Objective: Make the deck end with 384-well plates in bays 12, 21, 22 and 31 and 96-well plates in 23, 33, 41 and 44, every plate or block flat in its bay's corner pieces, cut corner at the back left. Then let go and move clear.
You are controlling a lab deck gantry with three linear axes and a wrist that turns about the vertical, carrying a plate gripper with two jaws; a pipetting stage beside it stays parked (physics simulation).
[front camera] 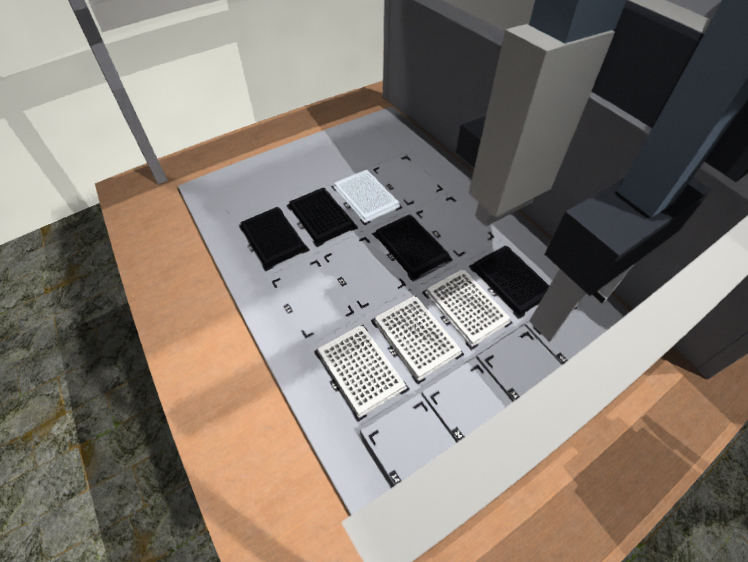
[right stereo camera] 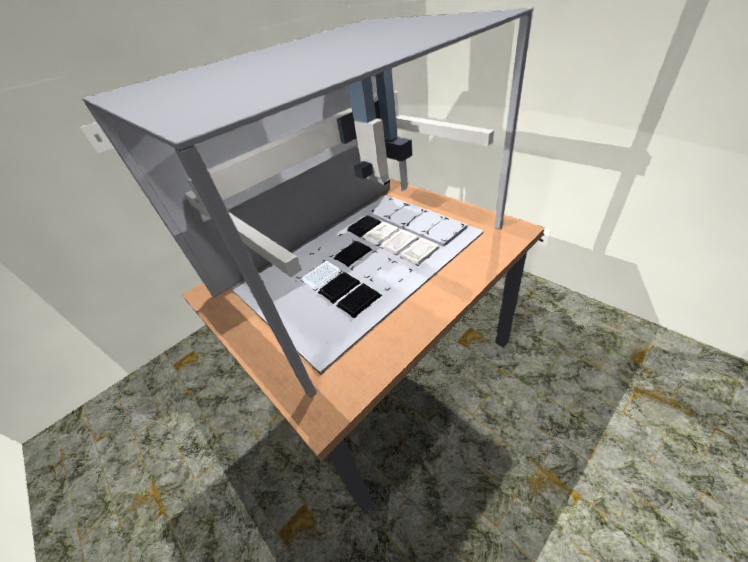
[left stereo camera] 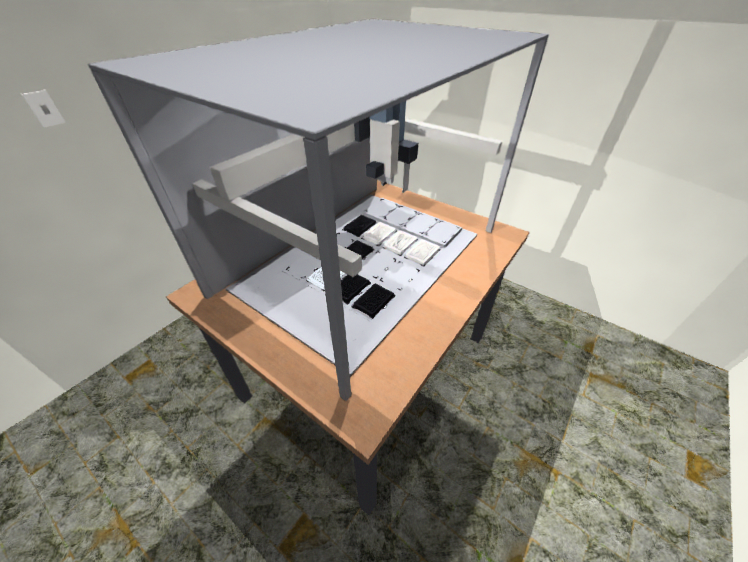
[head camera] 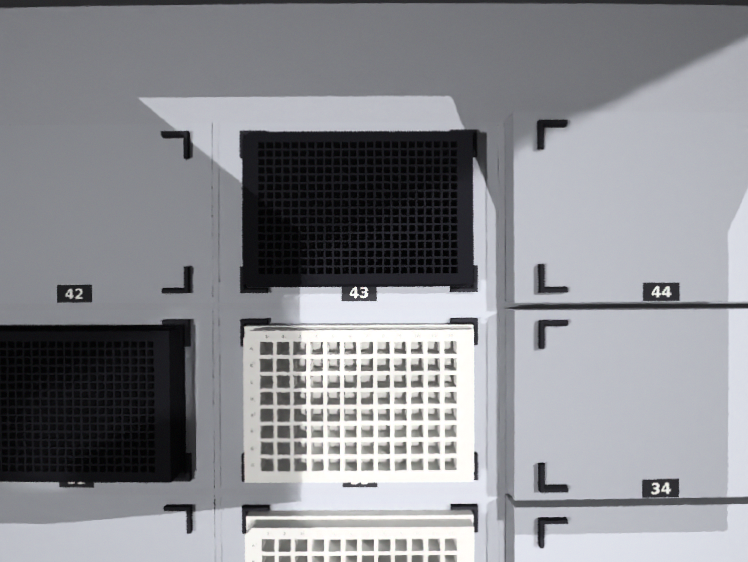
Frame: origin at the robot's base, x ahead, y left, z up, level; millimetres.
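Seen in the pictures: gripper, between the fingertips: [front camera: 568, 310] [right stereo camera: 395, 186] [left stereo camera: 394, 187]; robot's base, origin of its link: [front camera: 241, 227] [right stereo camera: 353, 317] [left stereo camera: 372, 317].
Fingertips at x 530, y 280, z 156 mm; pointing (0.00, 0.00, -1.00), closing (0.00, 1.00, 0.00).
Offsets run from my fingertips to a thing's top centre. "pt": to the spot under its first point.
White 96-well plates sit in bays 13 {dz -142, dx -138, dy -237 mm} [front camera: 362, 371], 23 [front camera: 417, 338] and 33 {dz -142, dx -138, dy -23 mm} [front camera: 468, 306] [head camera: 359, 476]. Black 384-well plates sit in bays 43 {dz -142, dx -138, dy +84 mm} [front camera: 510, 279] [head camera: 357, 208] and 32 {dz -142, dx -302, dy -23 mm} [front camera: 412, 244] [head camera: 78, 404]. A pale, finely welled plate {dz -142, dx -466, dy -23 mm} [front camera: 367, 194] [right stereo camera: 321, 274] sits in bay 31. Black plates are in bays 21 {dz -142, dx -466, dy -130 mm} [front camera: 322, 215] and 11 {dz -142, dx -466, dy -237 mm} [front camera: 275, 236]; the one in 21 looks coarser. All look flat; cut corners are too small to tell. My gripper [front camera: 577, 314] is open and empty, high above the deck's back right, its jaws apart; it shows small in both stereo views.
Bays 12, 22, 41, 42, 14, 24, 34 and 44 hold no plate. The parked pipetting stage [front camera: 520, 120] hangs left of the gripper. A pale rail [front camera: 544, 392] crosses the front view and hides part of column 4. Enclosure posts {pt dz +364, dx -801, dy -393 mm} [left stereo camera: 326, 241] [right stereo camera: 241, 253] stand at the table's corners.
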